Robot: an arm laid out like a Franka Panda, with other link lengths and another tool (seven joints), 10 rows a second.
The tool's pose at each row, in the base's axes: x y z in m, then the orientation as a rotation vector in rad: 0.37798, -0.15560, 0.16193, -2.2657, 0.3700, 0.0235; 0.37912, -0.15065, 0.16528, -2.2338, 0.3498, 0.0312; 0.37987, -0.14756, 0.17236, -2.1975, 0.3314, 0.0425; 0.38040, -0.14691, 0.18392, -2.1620, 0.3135, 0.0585; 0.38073, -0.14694, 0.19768, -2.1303, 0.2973, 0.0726; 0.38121, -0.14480, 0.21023, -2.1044, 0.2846, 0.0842
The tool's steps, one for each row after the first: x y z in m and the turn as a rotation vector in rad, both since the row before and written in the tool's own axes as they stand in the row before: -0.00064, -0.00584, 0.00157, 0.0323, -0.0162, -0.0085; -0.00102, -0.00741, -0.00207, 0.0360, -0.0187, -0.0056; -0.00135, -0.00954, -0.00645, 0.0344, -0.0220, -0.0037; -0.00186, -0.01110, -0.00792, 0.0306, -0.0198, -0.0036; -0.00203, -0.01152, -0.00505, 0.0249, -0.0162, -0.0025
